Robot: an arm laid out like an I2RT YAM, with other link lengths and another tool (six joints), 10 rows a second.
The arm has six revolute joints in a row. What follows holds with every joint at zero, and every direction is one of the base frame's.
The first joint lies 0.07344 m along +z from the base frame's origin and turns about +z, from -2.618 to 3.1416 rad.
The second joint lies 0.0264 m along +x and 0.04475 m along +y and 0.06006 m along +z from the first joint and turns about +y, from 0 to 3.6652 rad.
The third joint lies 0.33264 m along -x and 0.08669 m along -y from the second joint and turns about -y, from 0 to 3.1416 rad.
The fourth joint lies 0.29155 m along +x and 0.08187 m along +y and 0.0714 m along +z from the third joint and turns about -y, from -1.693 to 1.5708 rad.
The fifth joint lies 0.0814 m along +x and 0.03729 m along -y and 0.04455 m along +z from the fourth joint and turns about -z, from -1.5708 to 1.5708 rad.
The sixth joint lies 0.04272 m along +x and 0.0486 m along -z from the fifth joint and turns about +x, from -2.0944 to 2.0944 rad.
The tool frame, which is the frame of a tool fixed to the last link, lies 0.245 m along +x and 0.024 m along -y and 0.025 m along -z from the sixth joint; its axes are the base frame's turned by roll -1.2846, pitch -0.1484 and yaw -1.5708 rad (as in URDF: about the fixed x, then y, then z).
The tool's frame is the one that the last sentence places.
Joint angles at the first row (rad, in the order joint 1, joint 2, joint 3, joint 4, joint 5, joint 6):
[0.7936 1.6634 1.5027 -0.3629 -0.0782 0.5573]
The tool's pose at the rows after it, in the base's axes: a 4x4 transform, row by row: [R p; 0 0 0 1], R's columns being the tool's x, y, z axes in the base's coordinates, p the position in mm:
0.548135 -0.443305 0.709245 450.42; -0.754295 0.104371 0.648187 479.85; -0.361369 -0.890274 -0.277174 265.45; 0 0 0 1
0.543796 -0.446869 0.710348 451.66; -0.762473 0.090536 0.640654 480.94; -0.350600 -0.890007 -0.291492 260.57; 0 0 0 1
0.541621 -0.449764 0.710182 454.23; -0.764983 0.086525 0.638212 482.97; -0.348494 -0.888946 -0.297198 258.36; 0 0 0 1
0.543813 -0.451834 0.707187 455.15; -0.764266 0.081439 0.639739 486.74; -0.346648 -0.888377 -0.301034 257.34; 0 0 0 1
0.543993 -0.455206 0.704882 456.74; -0.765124 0.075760 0.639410 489.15; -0.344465 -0.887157 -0.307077 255.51; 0 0 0 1
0.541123 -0.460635 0.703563 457.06; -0.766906 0.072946 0.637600 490.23; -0.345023 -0.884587 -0.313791 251.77; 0 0 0 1
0.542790 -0.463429 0.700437 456.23; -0.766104 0.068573 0.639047 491.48; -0.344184 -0.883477 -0.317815 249.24; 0 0 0 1
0.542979 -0.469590 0.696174 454.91; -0.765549 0.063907 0.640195 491.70; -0.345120 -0.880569 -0.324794 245.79; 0 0 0 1
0.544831 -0.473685 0.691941 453.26; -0.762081 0.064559 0.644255 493.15; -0.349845 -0.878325 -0.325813 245.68; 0 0 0 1
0.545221 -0.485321 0.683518 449.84; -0.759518 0.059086 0.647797 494.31; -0.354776 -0.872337 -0.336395 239.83; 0 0 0 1
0.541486 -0.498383 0.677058 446.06; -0.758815 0.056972 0.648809 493.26; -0.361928 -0.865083 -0.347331 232.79; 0 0 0 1
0.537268 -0.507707 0.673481 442.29; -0.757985 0.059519 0.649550 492.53; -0.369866 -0.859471 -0.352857 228.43; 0 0 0 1
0.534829 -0.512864 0.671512 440.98; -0.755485 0.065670 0.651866 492.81; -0.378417 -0.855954 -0.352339 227.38; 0 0 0 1
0.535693 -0.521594 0.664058 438.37; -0.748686 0.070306 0.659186 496.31; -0.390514 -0.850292 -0.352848 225.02; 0 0 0 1
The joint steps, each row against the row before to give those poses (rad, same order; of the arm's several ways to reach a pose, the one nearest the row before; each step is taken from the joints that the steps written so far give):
[0.0063 0.0172 0.0209 -0.0246 0.0227 -0.0066]
[0.0053 0.0157 0.0169 -0.0170 0.0123 -0.0029]
[0.0002 0.0141 0.0148 -0.0067 0.0018 -0.0002]
[0.0030 0.0134 0.0162 -0.0070 0.0000 -0.0014]
[0.0006 0.0134 0.0159 -0.0090 -0.0004 -0.0016]
[0.0009 0.0076 0.0032 -0.0024 0.0004 0.0026]
[0.0015 0.0039 0.0003 -0.0007 -0.0016 -0.0011]
[-0.0001 0.0027 -0.0015 -0.0031 -0.0042 0.0001]
[0.0005 0.0004 0.0007 -0.0008 -0.0061 0.0022]
[0.0010 0.0029 -0.0062 -0.0016 -0.0088 0.0031]
[-0.0008 -0.0029 -0.0169 0.0034 -0.0081 0.0065]
[0.0009 -0.0060 -0.0174 0.0064 -0.0046 0.0087]
[-0.0013 -0.0032 -0.0087 0.0071 -0.0063 0.0068]
[0.0008 0.0023 -0.0061 0.0090 -0.0120 0.0079]

